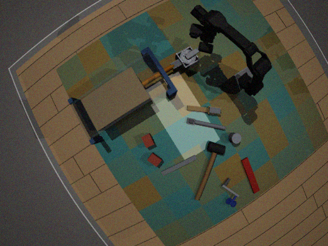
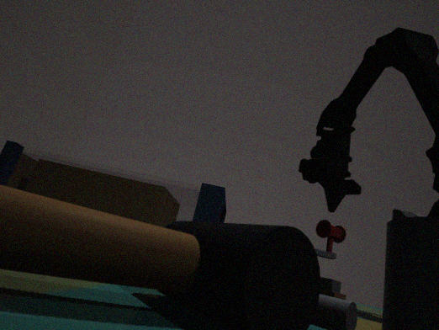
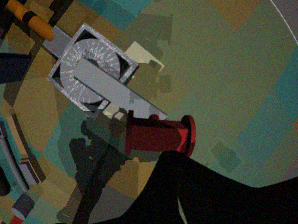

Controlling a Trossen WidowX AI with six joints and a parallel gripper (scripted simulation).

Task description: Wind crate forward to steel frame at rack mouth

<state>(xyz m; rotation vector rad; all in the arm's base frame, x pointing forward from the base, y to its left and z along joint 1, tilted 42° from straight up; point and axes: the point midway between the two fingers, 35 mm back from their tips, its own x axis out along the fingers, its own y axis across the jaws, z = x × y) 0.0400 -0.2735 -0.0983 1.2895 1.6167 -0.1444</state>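
Now: the red knob 6 cm below my gripper tip. Round my gripper tip: red-knobbed crank (4 cm ahead, 9 cm below); then grey winch (8 cm ahead, 1 cm to the right, 16 cm below); then blue steel frame (26 cm ahead, 2 cm to the right, 9 cm below).
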